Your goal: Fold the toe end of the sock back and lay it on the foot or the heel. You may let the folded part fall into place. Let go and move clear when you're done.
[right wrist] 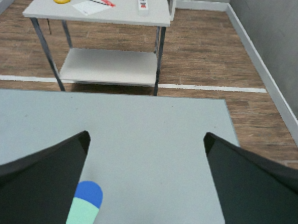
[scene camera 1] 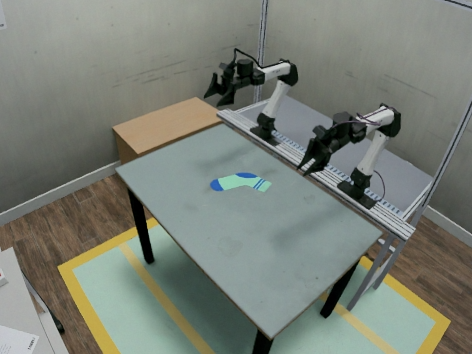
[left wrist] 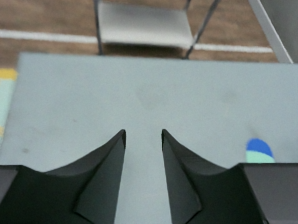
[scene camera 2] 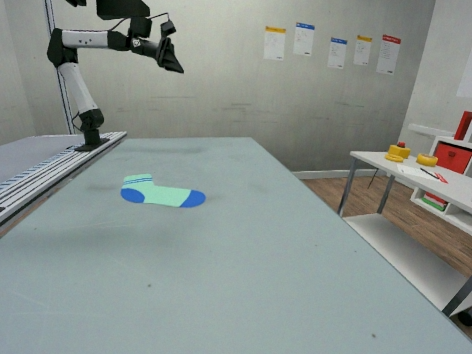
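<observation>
My left gripper is visible, also in scene camera 2 and the left wrist view. My right gripper is visible, the right wrist view included. A mint sock is in the pictures as well.
</observation>
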